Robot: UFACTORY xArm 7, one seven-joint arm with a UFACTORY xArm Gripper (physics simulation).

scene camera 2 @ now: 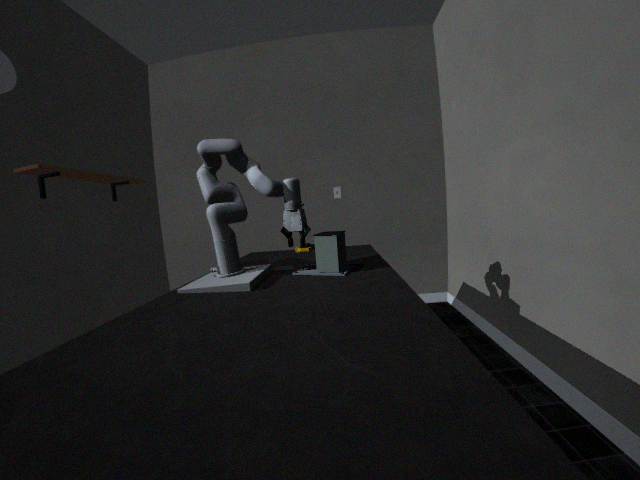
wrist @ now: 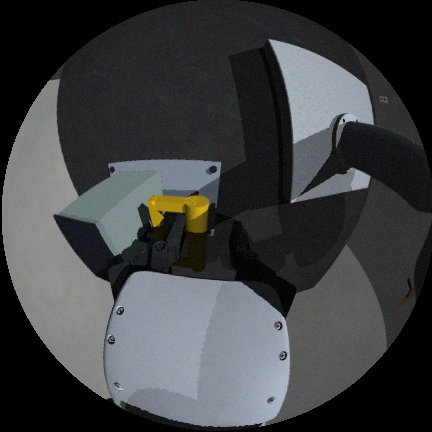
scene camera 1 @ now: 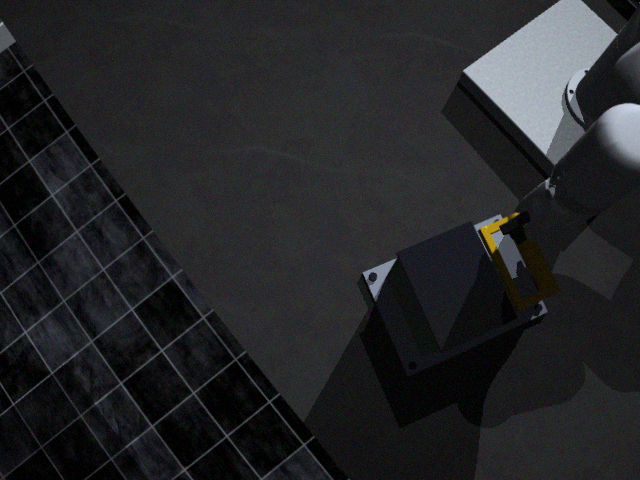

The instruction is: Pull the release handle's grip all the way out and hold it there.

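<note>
The release handle is a yellow rectangular loop on the side of a grey-green box. Its thick round grip bar stands apart from the box wall, parallel to it. My gripper points down at the handle, partly open and holding nothing. In the wrist view one finger is at the loop's opening, on the box side of the grip bar, and the other is beyond the bar on the outer side, with a gap. Whether the inner finger touches the bar is unclear. In scene camera 1 the arm hides the outer finger.
The box stands on a light base plate with dark bolts at its corners. The arm's white pedestal stands near the box. A wooden shelf is on the left wall.
</note>
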